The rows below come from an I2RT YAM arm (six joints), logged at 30 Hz.
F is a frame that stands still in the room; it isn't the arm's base.
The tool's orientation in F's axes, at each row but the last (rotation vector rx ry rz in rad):
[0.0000, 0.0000, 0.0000]
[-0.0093, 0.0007, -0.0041]
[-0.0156, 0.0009, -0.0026]
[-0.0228, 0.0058, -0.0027]
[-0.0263, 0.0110, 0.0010]
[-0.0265, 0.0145, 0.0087]
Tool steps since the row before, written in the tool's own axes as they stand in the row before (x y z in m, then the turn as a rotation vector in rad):
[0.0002, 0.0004, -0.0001, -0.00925, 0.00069, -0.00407]
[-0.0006, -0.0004, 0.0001, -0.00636, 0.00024, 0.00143]
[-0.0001, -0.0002, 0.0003, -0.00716, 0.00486, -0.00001]
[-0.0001, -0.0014, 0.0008, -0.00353, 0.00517, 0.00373]
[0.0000, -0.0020, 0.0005, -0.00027, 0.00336, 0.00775]
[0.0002, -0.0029, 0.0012, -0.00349, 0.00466, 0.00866]
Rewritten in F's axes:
[0.0002, 0.0004, -0.0001, -0.00925, 0.00069, -0.00407]
[-0.0006, -0.0004, 0.0001, -0.00636, 0.00028, 0.00143]
[-0.0001, -0.0002, 0.0003, -0.00715, 0.00488, -0.00008]
[-0.0001, -0.0014, 0.0008, -0.00349, 0.00526, 0.00363]
[0.0000, -0.0020, 0.0006, -0.00019, 0.00356, 0.00766]
[0.0002, -0.0029, 0.0013, -0.00341, 0.00486, 0.00858]

